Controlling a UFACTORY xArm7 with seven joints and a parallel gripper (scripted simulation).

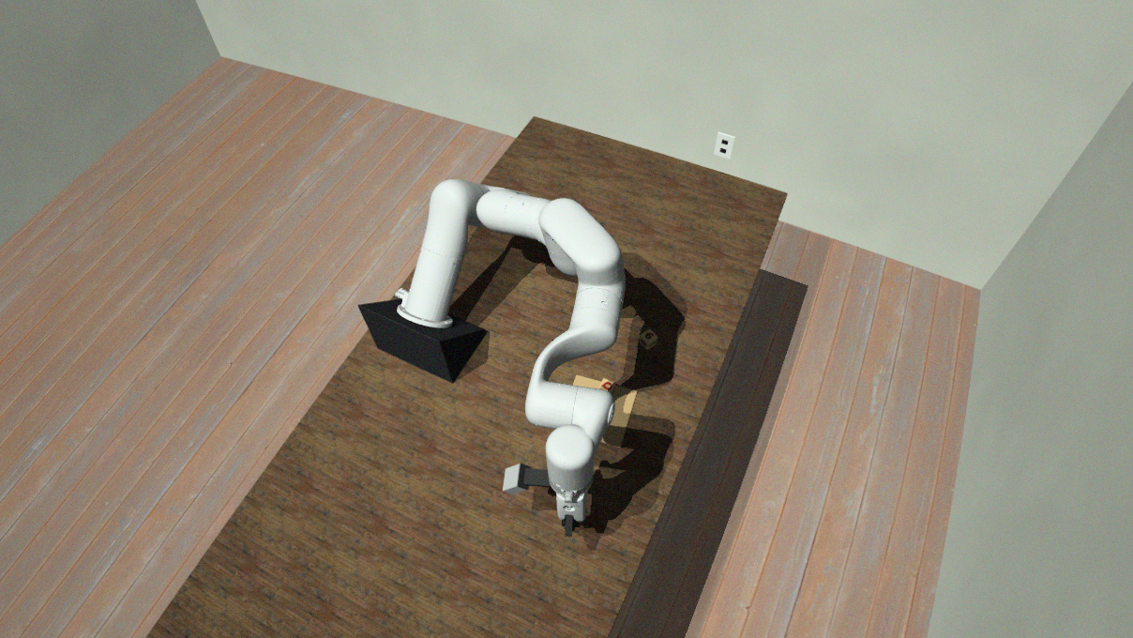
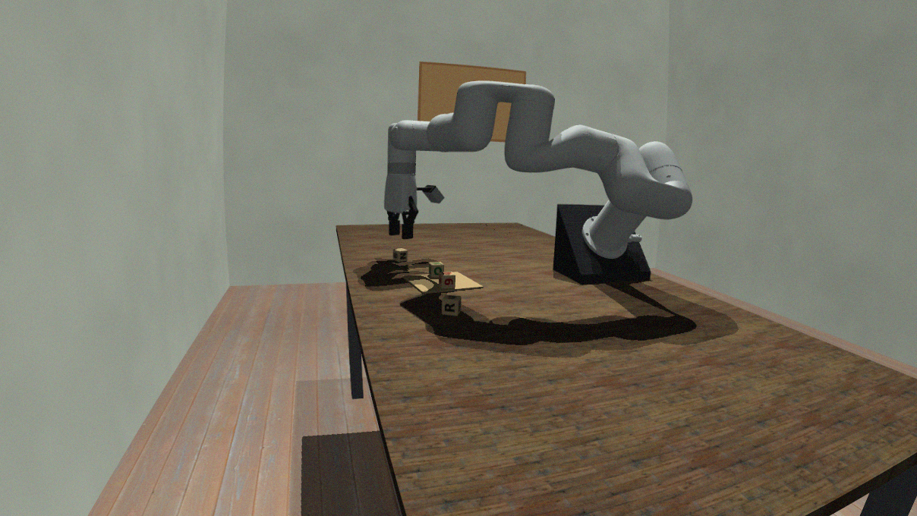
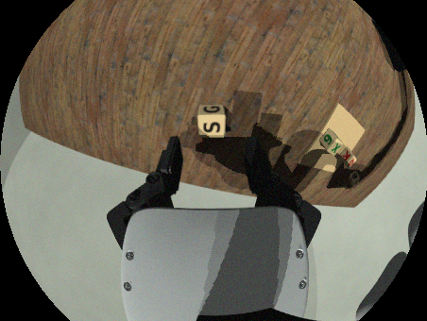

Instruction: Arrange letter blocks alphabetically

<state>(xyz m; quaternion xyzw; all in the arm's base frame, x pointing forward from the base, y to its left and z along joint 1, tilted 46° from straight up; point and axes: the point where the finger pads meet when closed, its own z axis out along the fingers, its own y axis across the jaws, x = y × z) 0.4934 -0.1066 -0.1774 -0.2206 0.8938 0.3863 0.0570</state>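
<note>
The S block lies 7 cm below my hand. Round my hand: red-marked block (8 cm behind, 28 cm to the left, 6 cm below); then tan mat (7 cm behind, 24 cm to the left, 8 cm below).
</note>
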